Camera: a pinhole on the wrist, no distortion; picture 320 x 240 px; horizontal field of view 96.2 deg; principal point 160.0 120.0 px. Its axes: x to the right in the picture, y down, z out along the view. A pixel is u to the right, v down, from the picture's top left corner.
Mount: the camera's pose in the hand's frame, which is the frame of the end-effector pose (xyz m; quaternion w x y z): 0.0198 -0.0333 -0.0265 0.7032 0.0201 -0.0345 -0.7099
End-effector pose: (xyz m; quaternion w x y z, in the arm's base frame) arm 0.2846 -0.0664 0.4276 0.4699 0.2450 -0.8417 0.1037
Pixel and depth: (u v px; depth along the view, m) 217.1 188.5 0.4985
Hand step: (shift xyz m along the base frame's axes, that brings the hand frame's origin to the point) -0.3458 -0.4593 -0.0947
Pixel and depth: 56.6 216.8 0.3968
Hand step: -0.5294 -0.0152 0.0262
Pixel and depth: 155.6 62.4 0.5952
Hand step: -0.2896 -0.1393 -0.5165
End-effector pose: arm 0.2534 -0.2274 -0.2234 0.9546 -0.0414 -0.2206 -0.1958
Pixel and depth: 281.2 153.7 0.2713
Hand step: -0.1539 -0.2160 0.2523
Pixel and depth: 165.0 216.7 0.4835
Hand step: 0.0420 -0.0691 0.5665
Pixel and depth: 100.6 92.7 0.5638
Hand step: -0.2341 0.3275 0.4154
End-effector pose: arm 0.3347 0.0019 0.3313 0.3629 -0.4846 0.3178 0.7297
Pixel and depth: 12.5 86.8 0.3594
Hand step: -0.4165 0.0561 0.2245
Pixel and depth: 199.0 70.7 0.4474
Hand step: -0.0295 0.3740 0.2771
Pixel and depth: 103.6 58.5 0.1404
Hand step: -0.0590 0.0632 0.0855
